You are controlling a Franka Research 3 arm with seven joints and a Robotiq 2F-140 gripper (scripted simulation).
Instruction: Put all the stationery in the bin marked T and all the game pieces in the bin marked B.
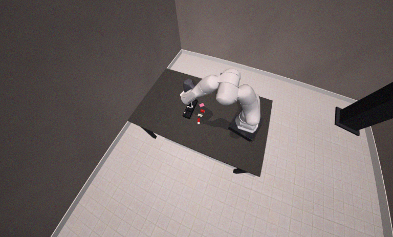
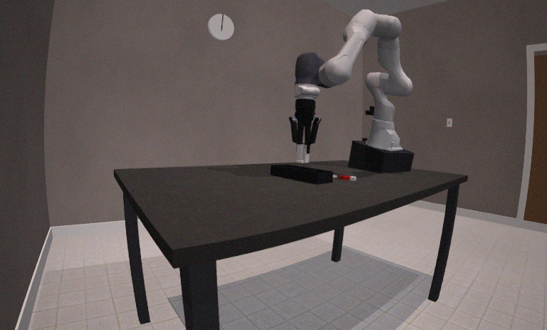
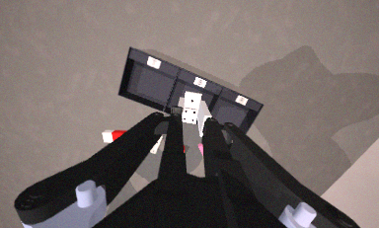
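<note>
The black bin row lies 10 mm ahead of my hand and 80 mm below it. From my hand the other things lie so: red-and-white eraser (160 mm behind, 90 mm to the left, 90 mm below); pink block (80 mm behind, 110 mm to the right, 90 mm below).
</note>
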